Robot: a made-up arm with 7 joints.
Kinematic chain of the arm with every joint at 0, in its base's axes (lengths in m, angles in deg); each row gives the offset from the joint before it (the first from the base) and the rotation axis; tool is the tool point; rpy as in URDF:
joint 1: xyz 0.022 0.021 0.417 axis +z
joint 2: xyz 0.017 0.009 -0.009 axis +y
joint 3: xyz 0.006 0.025 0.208 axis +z
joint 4: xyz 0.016 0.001 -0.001 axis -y
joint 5: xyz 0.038 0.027 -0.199 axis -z
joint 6: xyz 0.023 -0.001 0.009 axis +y
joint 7: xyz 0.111 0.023 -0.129 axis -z
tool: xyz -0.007 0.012 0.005 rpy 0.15 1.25 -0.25
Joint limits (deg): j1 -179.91..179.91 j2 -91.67..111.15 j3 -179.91..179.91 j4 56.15..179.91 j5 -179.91..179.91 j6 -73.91..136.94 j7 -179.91..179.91
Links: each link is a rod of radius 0.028 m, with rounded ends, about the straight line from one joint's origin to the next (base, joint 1, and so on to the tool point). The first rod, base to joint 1, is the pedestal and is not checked.
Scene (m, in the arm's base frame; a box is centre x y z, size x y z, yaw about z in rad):
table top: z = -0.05
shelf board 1: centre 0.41 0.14 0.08 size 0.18 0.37 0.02 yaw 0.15
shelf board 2: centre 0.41 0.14 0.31 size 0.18 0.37 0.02 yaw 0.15
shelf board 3: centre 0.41 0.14 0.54 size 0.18 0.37 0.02 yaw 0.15
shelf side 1: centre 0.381 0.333 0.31 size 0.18 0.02 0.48 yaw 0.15
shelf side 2: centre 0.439 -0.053 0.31 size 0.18 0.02 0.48 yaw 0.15
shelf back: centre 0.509 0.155 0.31 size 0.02 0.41 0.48 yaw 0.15
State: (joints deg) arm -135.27 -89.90 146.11 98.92 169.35 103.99 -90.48
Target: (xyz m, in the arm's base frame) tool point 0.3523 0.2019 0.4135
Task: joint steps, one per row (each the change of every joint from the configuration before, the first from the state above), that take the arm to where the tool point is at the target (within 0.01 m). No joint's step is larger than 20 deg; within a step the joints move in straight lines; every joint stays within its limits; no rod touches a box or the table.
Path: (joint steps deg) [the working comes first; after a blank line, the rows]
Joints at the target: -133.69 -53.95 151.77 68.72 170.45 136.94 -87.97
Straight joint move there: touches shelf board 2.

1: -2.53 2.80 3.53 -14.26 -17.34 10.98 -0.49
2: -2.52 2.80 3.53 -14.25 -17.34 10.99 -0.48
3: -2.53 2.80 3.52 -14.26 -17.35 10.98 -0.49
4: -3.06 16.75 0.64 0.00 -13.10 0.00 -0.30
5: -3.06 16.74 0.63 0.00 -13.10 0.00 -0.30
6: -3.06 16.74 0.64 0.00 -13.11 0.00 -0.30
7: 3.67 -4.53 -1.37 2.51 18.49 0.00 0.98
8: 3.67 -4.54 -1.36 2.52 18.49 0.00 0.97
9: 3.66 -4.54 -1.37 2.51 18.48 0.00 0.98
10: 3.67 -4.54 -1.36 2.52 18.49 0.00 0.97
11: 3.67 -4.53 -1.37 2.51 18.49 0.00 0.97

